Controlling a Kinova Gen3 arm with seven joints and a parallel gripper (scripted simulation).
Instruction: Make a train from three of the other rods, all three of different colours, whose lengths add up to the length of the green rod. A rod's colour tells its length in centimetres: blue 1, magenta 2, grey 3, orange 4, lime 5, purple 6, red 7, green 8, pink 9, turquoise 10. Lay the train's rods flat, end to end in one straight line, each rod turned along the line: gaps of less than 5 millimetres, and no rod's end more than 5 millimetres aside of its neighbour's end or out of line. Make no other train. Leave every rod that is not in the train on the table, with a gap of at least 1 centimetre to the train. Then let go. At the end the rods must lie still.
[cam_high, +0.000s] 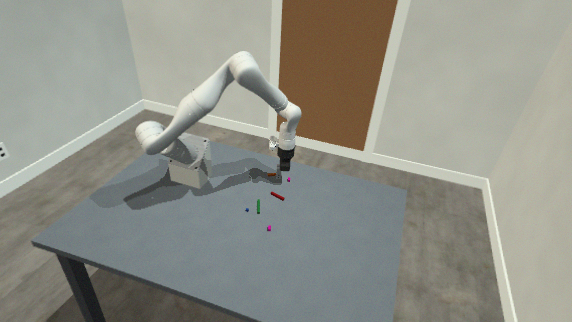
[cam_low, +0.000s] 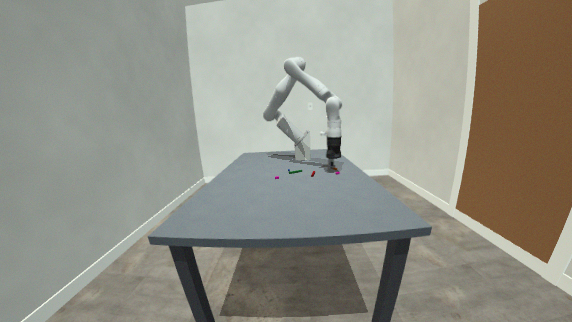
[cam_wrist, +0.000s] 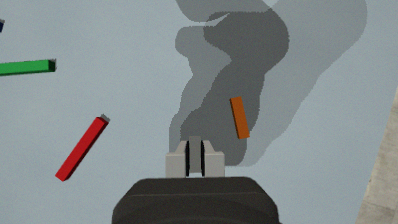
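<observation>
The blue rod is 5 cm behind my hand, 24 cm to the right of it and 4 cm below it. Also, from my hand: orange rod 4 cm behind, 3 cm to the left, 4 cm below; red rod 4 cm ahead, 11 cm to the right, 4 cm below; grey rod 1 cm below.
</observation>
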